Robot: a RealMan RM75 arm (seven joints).
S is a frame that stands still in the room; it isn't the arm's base.
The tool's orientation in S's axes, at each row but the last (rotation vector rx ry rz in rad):
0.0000 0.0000 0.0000
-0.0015 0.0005 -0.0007
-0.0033 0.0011 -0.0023
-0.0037 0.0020 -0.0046
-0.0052 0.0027 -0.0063
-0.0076 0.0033 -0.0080
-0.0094 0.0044 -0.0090
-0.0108 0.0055 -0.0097
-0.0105 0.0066 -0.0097
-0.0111 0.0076 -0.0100
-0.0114 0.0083 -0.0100
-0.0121 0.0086 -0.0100
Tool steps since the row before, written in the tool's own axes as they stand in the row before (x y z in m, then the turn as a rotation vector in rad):
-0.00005 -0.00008 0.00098 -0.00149 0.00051 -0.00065
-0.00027 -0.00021 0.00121 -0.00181 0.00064 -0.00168
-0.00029 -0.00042 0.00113 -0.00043 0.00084 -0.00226
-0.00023 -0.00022 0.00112 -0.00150 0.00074 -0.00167
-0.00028 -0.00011 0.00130 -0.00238 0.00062 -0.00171
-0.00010 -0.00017 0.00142 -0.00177 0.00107 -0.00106
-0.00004 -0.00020 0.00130 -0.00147 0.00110 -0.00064
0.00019 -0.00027 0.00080 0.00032 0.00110 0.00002
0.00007 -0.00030 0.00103 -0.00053 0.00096 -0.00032
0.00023 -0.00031 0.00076 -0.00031 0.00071 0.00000
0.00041 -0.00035 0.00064 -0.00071 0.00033 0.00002
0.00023 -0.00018 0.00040 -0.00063 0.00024 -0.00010
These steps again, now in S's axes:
-0.00005 -0.00008 0.00098 -0.00149 0.00051 -0.00065
-0.00027 -0.00021 0.00121 -0.00181 0.00064 -0.00168
-0.00029 -0.00042 0.00113 -0.00043 0.00083 -0.00226
-0.00023 -0.00021 0.00112 -0.00150 0.00074 -0.00167
-0.00028 -0.00010 0.00130 -0.00238 0.00063 -0.00171
-0.00010 -0.00016 0.00142 -0.00176 0.00108 -0.00106
-0.00004 -0.00019 0.00130 -0.00146 0.00111 -0.00064
0.00019 -0.00026 0.00080 0.00033 0.00110 0.00001
0.00007 -0.00029 0.00103 -0.00052 0.00096 -0.00033
0.00023 -0.00030 0.00076 -0.00030 0.00071 -0.00001
0.00041 -0.00035 0.00064 -0.00071 0.00034 0.00002
0.00023 -0.00018 0.00040 -0.00063 0.00025 -0.00010

